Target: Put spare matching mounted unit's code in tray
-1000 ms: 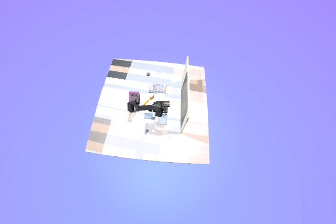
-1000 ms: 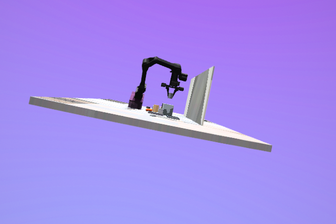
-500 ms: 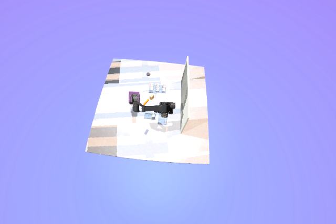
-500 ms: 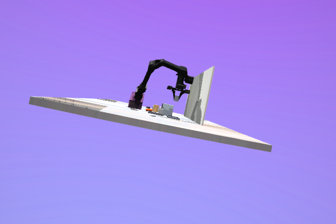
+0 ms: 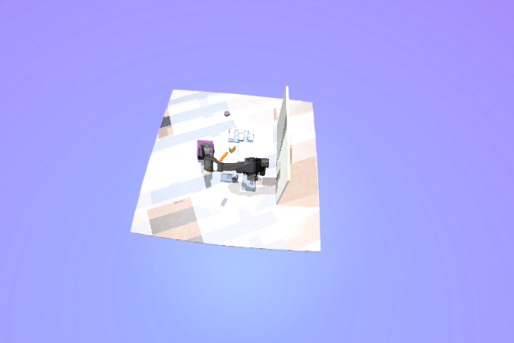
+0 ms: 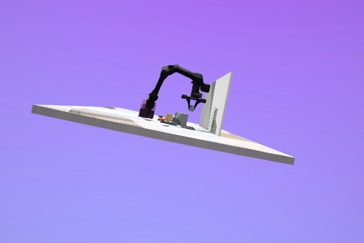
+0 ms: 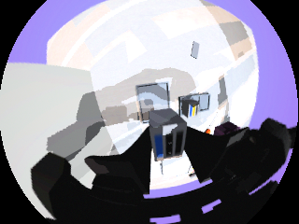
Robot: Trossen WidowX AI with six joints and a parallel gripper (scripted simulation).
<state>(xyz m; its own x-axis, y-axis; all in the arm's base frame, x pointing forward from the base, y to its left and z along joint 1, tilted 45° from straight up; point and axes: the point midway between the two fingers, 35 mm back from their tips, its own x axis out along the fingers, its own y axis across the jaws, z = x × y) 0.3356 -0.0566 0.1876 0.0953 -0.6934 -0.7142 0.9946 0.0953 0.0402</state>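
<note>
My gripper tip is now 130 mm above the tray. Also, from my gripper tip: mounted grey unit 200 mm to the left, 90 mm below, 60 mm behind; then spare 20 mm above; then tall panel 210 mm to the left, 190 mm ahead, 90 mm above.
</note>
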